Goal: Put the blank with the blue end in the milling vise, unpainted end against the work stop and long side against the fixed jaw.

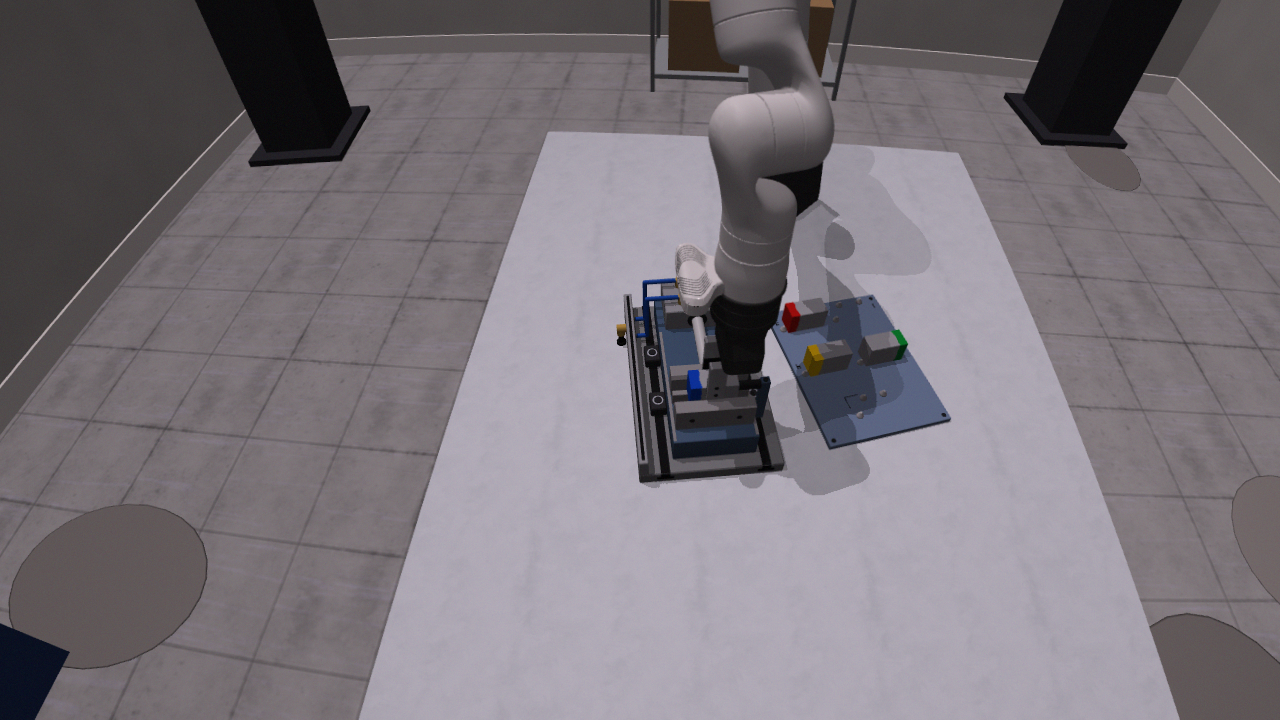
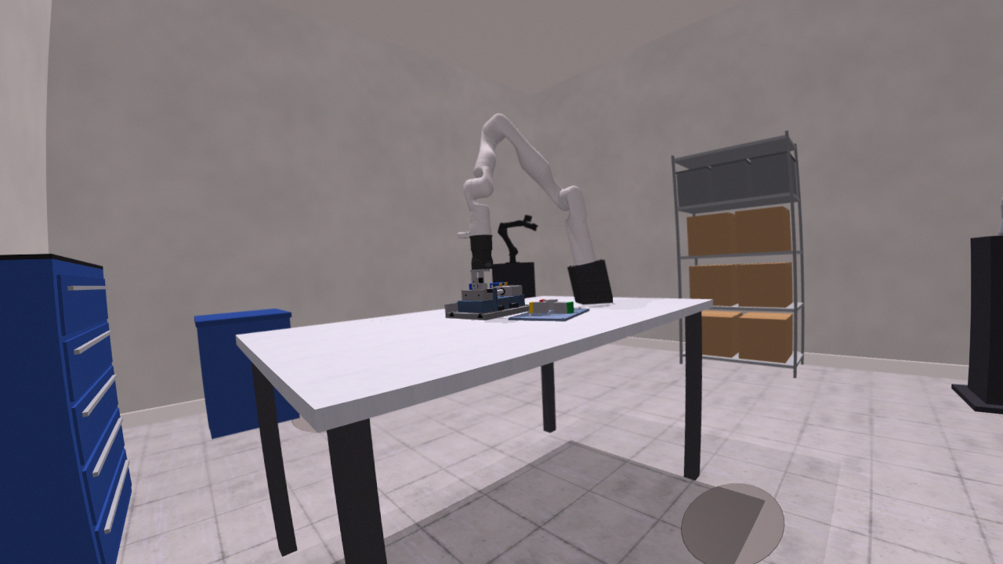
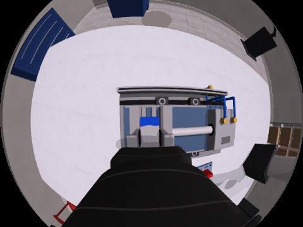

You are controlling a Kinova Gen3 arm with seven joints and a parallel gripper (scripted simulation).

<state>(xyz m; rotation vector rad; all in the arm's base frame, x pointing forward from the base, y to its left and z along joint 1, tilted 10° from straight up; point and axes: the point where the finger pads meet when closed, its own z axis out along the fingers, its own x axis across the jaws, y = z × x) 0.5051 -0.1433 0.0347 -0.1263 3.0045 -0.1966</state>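
The blue-ended blank lies 2 cm below my hand. From my hand the other things lie so: vise base rail (7 cm behind, 10 cm to the right, 8 cm below); then work stop rod (1 cm behind, 5 cm to the left, 3 cm below); then fixed jaw (2 cm ahead, 4 cm below).
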